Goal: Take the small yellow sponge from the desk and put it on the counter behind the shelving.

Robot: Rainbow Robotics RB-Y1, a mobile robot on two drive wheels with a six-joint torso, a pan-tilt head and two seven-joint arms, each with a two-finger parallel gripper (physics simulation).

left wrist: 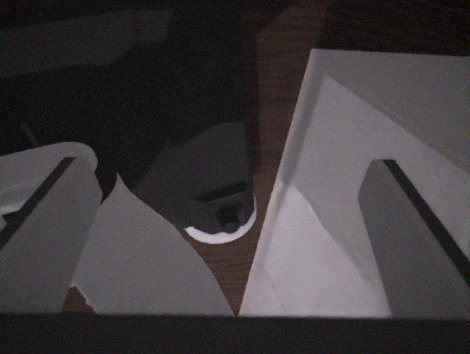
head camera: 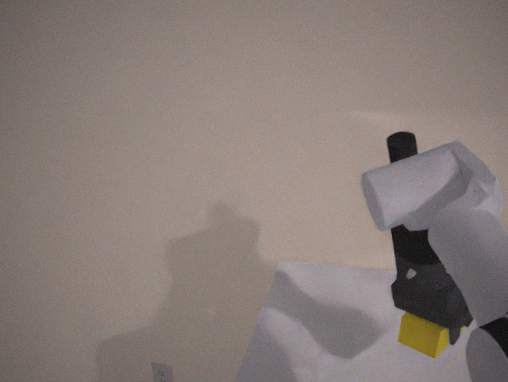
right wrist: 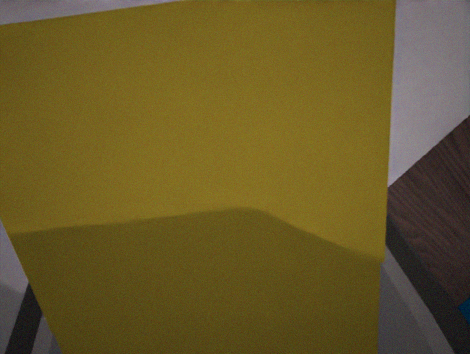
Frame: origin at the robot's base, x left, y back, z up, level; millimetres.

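Seen in the pictures: left gripper, between the fingertips: [left wrist: 228,177]; right gripper, between the fingertips: [right wrist: 207,198].
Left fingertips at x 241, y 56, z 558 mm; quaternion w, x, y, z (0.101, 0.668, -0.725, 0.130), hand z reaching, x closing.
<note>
Offsets run from my left fingertips to a thing's middle. Level surfaces: height alone.
The yellow sponge @(dy -378, dx -501, dz +526 mm) [head camera: 422,336] [right wrist: 200,150] is between the fingers of my right gripper [head camera: 436,326] [right wrist: 207,198], which is shut on it. In the head view it overlaps the white counter top @(dz +353 mm) [head camera: 345,284] and is held in the air; its height over the surface is hard to tell. The white counter also shows in the right wrist view [right wrist: 432,65] and at the right of the left wrist view [left wrist: 345,120]. My left gripper [left wrist: 228,177] is open and empty. The shelving and the desk do not show.
A beige wall [head camera: 150,125] stands behind the counter, with an outlet @(dy -953, dx +49, dz -157 mm) [head camera: 162,372] low at the left. Dark wood floor @(dz -557 mm) [left wrist: 280,85] [right wrist: 430,210] lies beside the counter. My dark base [left wrist: 210,165] is near the counter's side. A blue thing [right wrist: 465,312] shows at the right edge.
</note>
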